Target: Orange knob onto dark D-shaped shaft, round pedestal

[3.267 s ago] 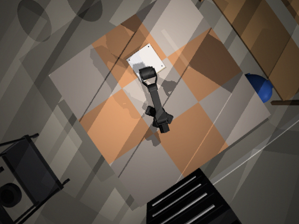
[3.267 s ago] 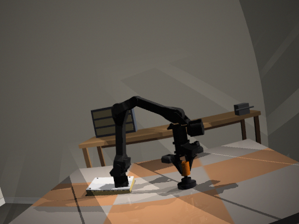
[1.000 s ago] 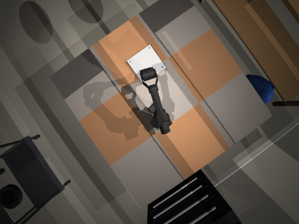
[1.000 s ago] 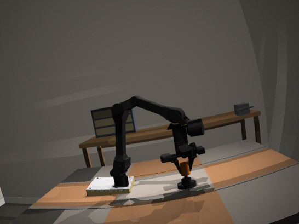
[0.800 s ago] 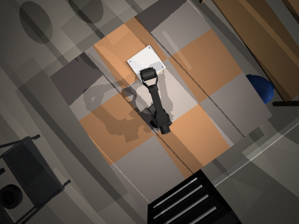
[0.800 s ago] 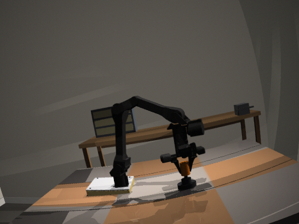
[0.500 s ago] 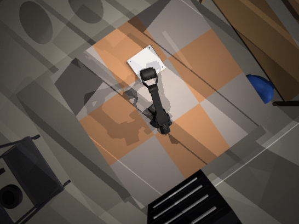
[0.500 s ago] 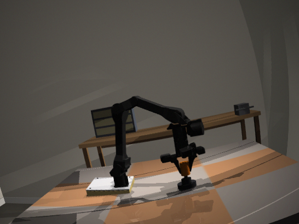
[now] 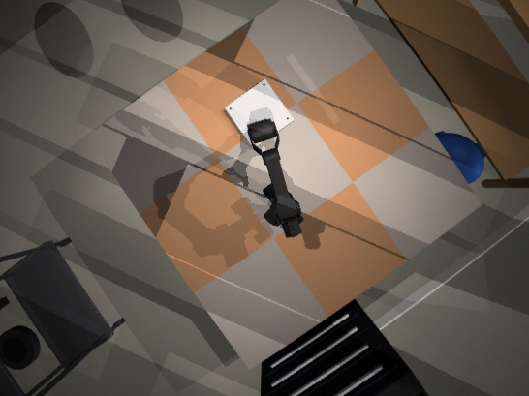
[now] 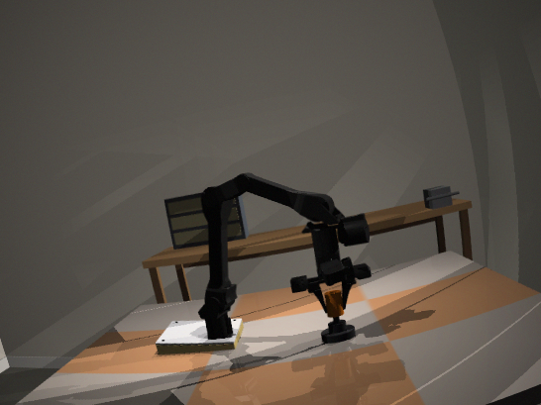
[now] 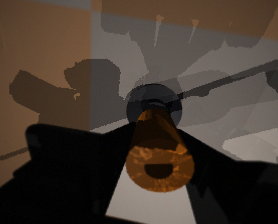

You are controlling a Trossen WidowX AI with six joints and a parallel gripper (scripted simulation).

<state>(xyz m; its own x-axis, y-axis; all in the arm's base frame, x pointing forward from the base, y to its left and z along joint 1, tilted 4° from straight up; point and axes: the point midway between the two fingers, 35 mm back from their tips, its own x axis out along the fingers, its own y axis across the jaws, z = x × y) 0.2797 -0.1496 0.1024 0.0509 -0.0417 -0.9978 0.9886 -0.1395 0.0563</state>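
Right now my gripper tip is 2 cm below the orange knob. The rest, counted from my gripper tip: round dark pedestal 4 cm below.
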